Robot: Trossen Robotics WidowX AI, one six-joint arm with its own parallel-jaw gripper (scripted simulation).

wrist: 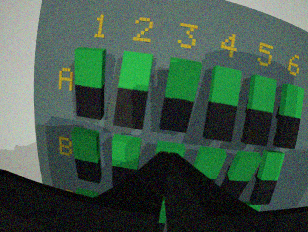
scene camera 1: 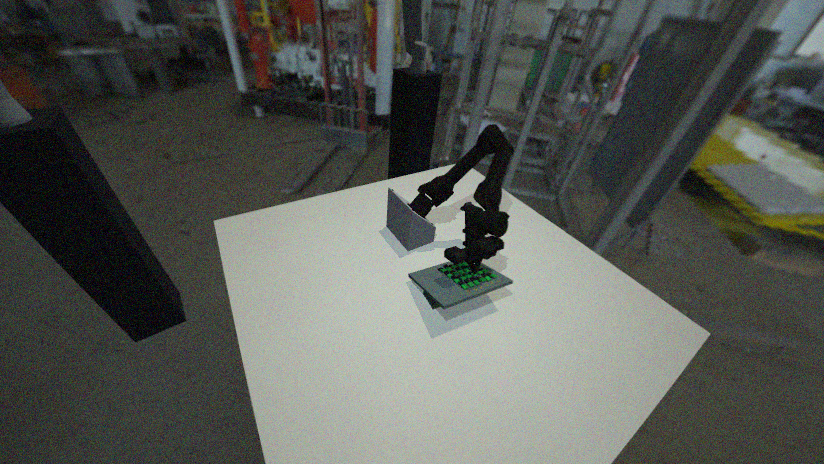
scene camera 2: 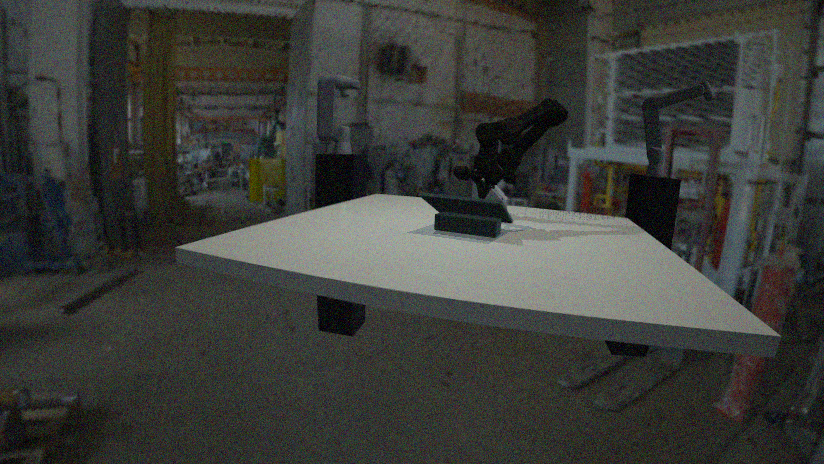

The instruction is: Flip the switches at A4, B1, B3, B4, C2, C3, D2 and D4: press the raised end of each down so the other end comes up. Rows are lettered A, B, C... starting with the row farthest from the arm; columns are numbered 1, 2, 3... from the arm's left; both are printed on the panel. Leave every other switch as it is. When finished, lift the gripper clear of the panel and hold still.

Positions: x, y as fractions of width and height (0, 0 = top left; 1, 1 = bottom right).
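There's a rocker switch (wrist: 0.73, 0.44) here. As for my gripper (scene camera 1: 0.58, 0.59), it's shut and holding nothing, and you'd also see the gripper in the wrist view (wrist: 0.54, 0.69) and in scene camera 2 (scene camera 2: 0.58, 0.43).
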